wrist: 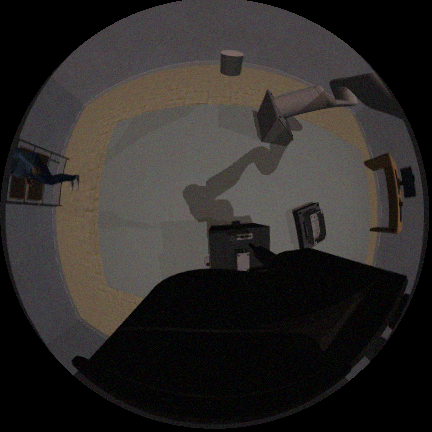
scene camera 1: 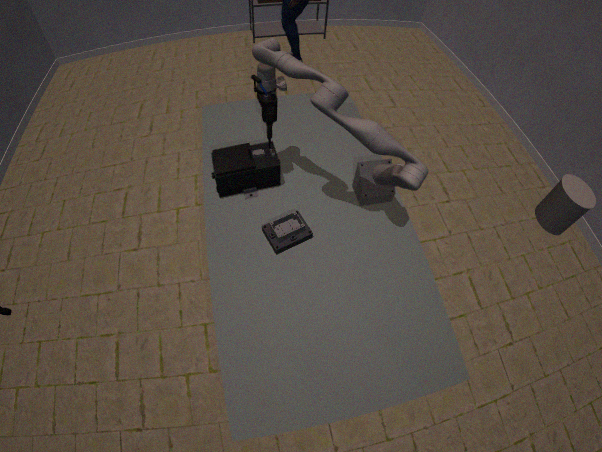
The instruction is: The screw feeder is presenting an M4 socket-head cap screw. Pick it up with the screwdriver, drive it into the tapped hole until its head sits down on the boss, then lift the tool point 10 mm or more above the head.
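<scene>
There's a black screw feeder [scene camera 1: 271, 178] here, and you'd find the feeder [wrist: 222, 250] in the wrist view too.
</scene>
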